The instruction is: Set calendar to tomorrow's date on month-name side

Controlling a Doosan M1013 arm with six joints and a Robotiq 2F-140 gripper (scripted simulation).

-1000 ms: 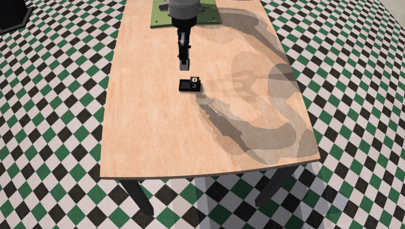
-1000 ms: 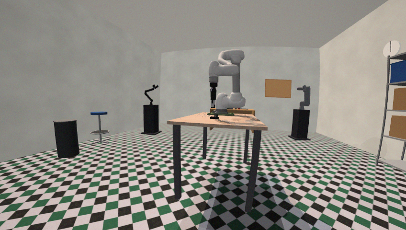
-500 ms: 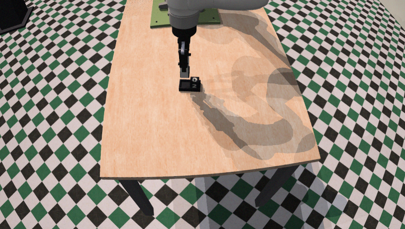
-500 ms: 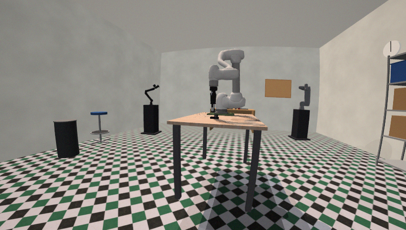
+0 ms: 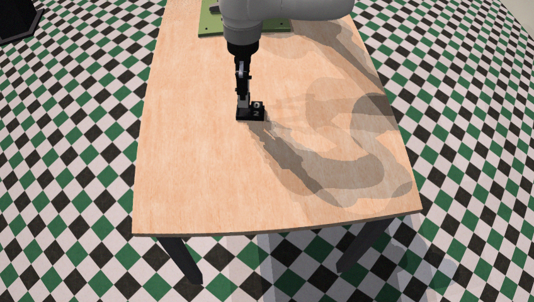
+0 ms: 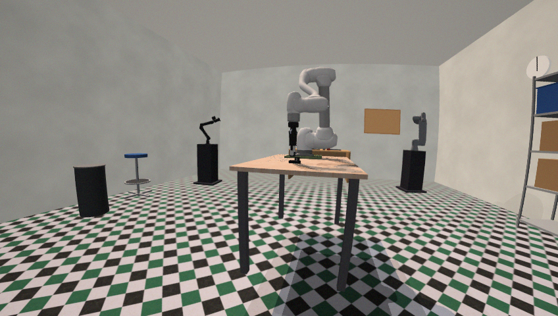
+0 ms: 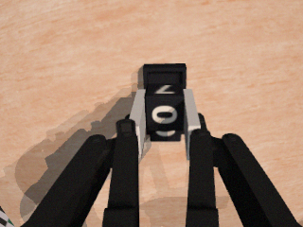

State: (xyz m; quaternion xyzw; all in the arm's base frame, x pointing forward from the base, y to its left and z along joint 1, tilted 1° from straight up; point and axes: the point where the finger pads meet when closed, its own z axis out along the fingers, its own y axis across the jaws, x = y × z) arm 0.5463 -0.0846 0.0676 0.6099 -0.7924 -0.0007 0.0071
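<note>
My hand is 10 mm short of the black cube, 30 mm to the right of it and 60 mm above it. Also, from my hand: black tray (20 mm to the left, 80 mm below).
</note>
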